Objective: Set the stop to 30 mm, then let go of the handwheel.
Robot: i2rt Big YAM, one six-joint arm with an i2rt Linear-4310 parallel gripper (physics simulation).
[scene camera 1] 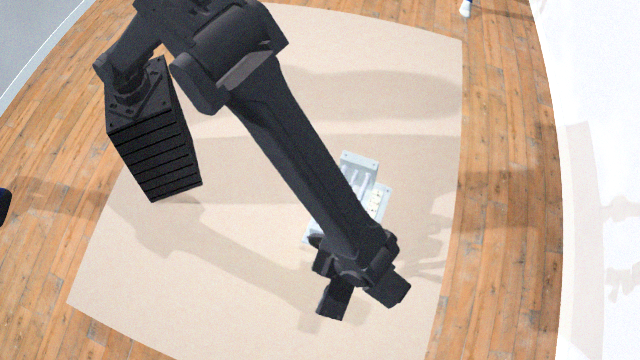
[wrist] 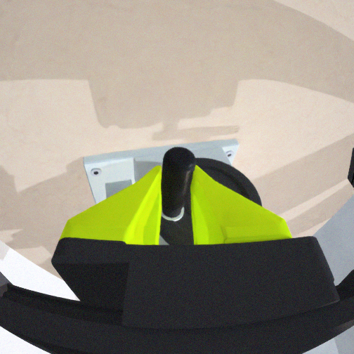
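Where they show: arm's base, origin of the base link: (scene camera 1: 135,93).
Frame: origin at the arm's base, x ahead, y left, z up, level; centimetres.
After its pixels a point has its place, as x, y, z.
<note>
The pale blue-grey stop device (scene camera 1: 359,161) @(45.7, 12.2, -21.9) (wrist: 107,167) lies on the mat, partly under the arm in the scene view. Its scale (scene camera 1: 375,201) @(51.5, 6.3, -26.2) shows beside the arm, but its figures are too small to read, and the stop itself cannot be made out. The black handwheel (wrist: 240,181) shows behind the right finger in the wrist view; a small dark part of it (scene camera 1: 315,240) @(42.6, -7.6, -23.3) shows beside the wrist in the scene view. My gripper (wrist: 175,174) is shut on the handwheel's upright black handle (wrist: 178,165), with a yellow-green finger on each side. The fingertips are hidden in the scene view.
The arm (scene camera 1: 300,160) @(44.2, -16.3, 19.8) reaches across the beige mat (scene camera 1: 240,310) @(31.7, -26.4, -31.9) from its ribbed black base (scene camera 1: 157,160) @(4.3, -5.5, -15.9) at the left. The mat lies on a wooden floor (scene camera 1: 505,280). A white wall (scene camera 1: 600,60) stands at the right. A dark blue object (scene camera 1: 4,205) shows at the left edge.
</note>
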